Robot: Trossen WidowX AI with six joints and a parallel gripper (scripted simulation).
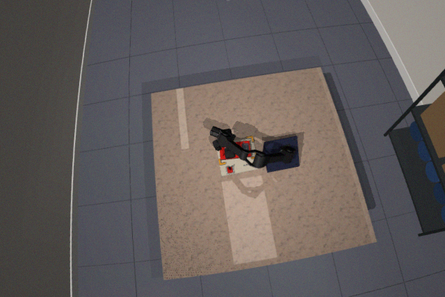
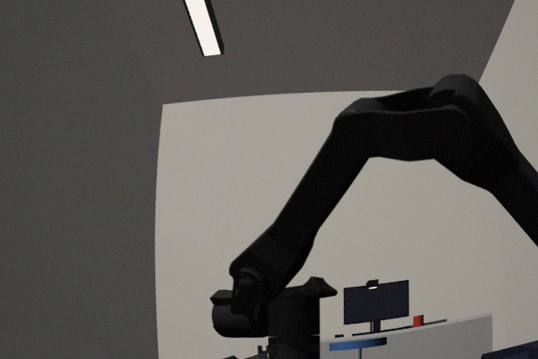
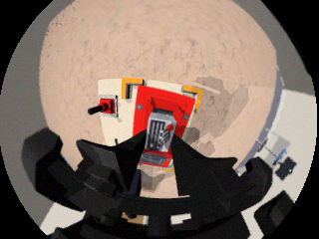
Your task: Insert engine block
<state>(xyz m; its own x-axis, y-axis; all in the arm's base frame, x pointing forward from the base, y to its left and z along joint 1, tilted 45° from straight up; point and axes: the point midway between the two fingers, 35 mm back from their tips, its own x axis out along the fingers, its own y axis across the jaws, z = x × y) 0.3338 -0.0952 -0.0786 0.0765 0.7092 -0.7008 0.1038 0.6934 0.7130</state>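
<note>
My gripper tip is now 1 cm above the grey engine block.
</note>
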